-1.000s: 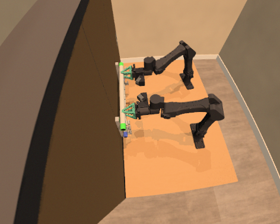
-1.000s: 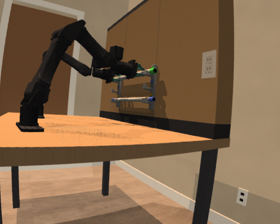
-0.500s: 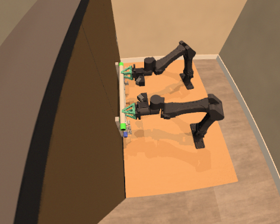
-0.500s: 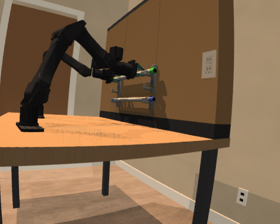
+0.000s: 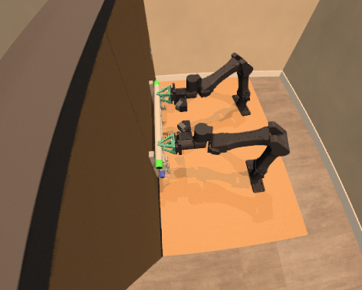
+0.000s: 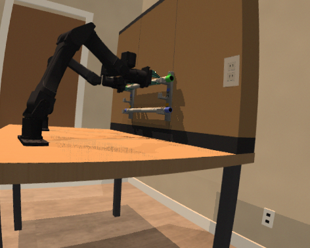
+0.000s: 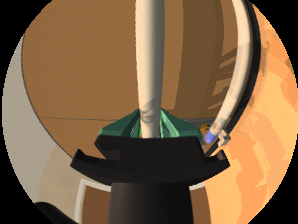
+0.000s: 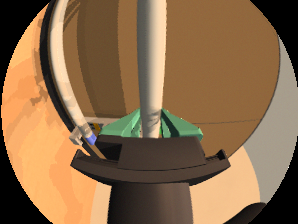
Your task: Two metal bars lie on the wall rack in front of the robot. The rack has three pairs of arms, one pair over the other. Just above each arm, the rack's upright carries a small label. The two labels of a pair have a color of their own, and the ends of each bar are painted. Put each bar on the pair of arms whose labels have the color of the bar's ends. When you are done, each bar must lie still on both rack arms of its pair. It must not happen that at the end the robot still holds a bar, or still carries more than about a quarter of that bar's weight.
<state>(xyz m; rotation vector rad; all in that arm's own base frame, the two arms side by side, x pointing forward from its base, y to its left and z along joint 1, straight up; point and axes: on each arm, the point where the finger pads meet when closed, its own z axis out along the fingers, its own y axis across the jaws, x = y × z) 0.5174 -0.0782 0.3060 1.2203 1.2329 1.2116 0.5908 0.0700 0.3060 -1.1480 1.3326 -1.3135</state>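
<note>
Right now the green-ended bar is 14 cm to the right of my left hand and 2 cm ahead of it. The rest, counted from my left hand: wall socket 70 cm to the right, 12 cm ahead, 1 cm below; brown wall panel 14 cm to the right, 12 cm ahead, 12 cm above; blue-ended bar 15 cm to the right, 15 cm below, 2 cm ahead.
Now: the green-ended bar 15 cm to the left of my right hand and 1 cm behind it. The rest, counted from my right hand: wall socket: 41 cm to the right, 8 cm ahead, 1 cm below; brown wall panel: 15 cm to the left, 12 cm above, 9 cm ahead; blue-ended bar: 15 cm below, 14 cm to the left, 1 cm behind.
</note>
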